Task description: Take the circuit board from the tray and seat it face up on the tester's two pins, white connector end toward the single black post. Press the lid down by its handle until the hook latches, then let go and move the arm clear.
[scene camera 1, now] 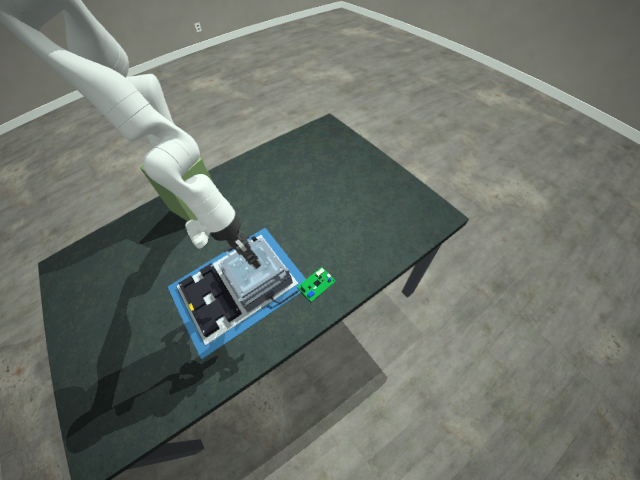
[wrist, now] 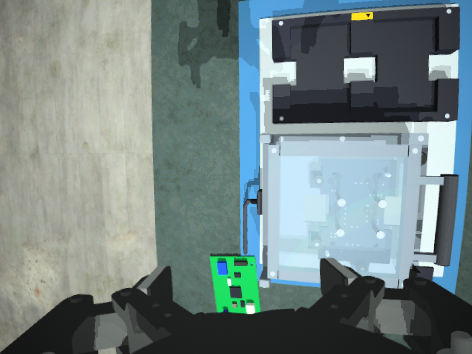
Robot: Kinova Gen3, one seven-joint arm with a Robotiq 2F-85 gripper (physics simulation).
Labels:
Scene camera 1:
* my gripper: 250, 257
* clear tester lid: 246, 279
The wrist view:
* my gripper: 246, 279
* green circuit board: 235, 281
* clear tester lid: 358, 204

